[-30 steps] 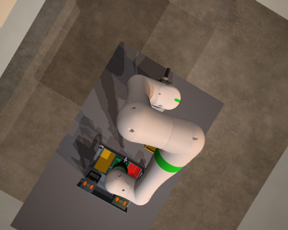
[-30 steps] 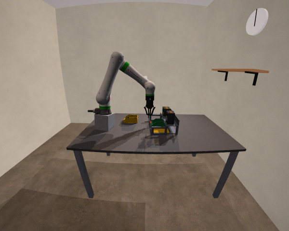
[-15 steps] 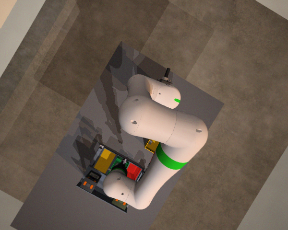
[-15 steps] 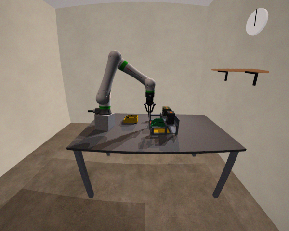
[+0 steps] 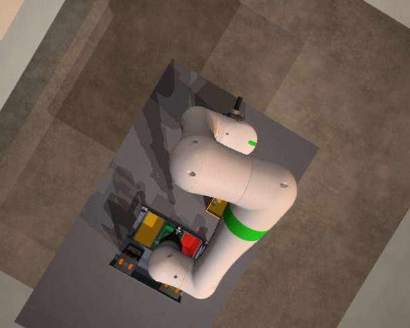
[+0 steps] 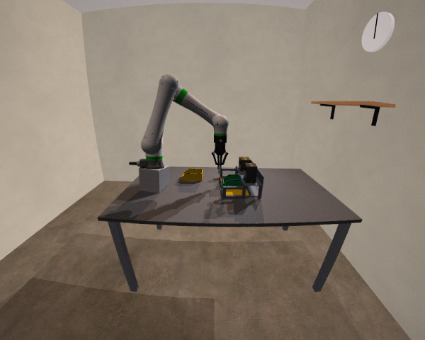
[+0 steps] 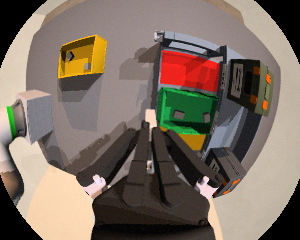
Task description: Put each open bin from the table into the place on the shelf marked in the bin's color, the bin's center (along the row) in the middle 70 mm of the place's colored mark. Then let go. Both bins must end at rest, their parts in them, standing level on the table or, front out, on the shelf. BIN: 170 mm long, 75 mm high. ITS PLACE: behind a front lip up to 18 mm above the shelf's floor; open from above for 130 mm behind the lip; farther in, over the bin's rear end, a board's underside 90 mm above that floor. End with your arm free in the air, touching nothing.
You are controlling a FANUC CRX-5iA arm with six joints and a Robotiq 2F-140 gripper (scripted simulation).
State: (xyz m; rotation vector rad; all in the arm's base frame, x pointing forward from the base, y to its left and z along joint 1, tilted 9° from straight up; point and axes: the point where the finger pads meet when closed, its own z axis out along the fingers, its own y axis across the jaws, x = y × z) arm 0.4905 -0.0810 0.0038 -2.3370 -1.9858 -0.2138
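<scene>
My gripper is now 19 cm past the yellow bin, 17 cm to the right of it and 10 cm above it. Also, from my hand: green bin (11 cm ahead, 10 cm below, 2 cm to the right); yellow-marked place (14 cm to the right, 13 cm below, 9 cm ahead); red mark (13 cm below, 13 cm ahead, 8 cm to the left).
</scene>
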